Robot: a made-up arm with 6 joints.
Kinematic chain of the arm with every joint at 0, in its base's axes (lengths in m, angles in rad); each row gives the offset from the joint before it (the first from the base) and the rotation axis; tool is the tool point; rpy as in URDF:
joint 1: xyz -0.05 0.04 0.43 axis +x
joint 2: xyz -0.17 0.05 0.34 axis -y
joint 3: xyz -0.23 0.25 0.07 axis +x
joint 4: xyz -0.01 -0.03 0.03 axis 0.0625 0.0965 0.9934
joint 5: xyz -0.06 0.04 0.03 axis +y
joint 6: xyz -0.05 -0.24 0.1 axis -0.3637 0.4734 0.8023
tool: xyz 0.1 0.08 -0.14 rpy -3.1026 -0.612 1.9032
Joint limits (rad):
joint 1: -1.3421..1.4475
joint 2: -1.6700..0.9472
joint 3: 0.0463..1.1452
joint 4: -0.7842..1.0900
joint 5: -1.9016..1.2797
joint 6: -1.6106..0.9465
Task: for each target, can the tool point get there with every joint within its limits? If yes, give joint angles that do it. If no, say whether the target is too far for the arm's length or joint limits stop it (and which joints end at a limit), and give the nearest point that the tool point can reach.
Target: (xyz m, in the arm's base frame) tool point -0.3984 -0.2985 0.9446
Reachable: yes | joints 0.6635 -0.8710 0.9075 -0.2661 -1.2403 -0.6654
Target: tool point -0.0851 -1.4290 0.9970
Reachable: no: too far | nearest point -0.1520 -0.8614 0.7779 | short by 0.612 m
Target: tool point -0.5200 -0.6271 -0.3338
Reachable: no: joint limits stop it (at a limit: joint 1, joint 6) | nearest point -0.4526 -0.4846 0.3998 | short by 0.750 m
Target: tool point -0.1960 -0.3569 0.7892
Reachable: yes | joints 0.9016 -1.4189 0.4871 -0.0979 0.0086 -1.0036
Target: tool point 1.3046 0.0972 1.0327
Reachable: no: too far | nearest point 0.0918 0.1094 1.1616 | short by 1.220 m
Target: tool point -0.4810 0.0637 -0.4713
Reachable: no: joint limits stop it (at a limit: joint 1, joint 2, joint 3, joint 4, joint 6) | nearest point -0.4589 0.1045 0.1188 | short by 0.592 m
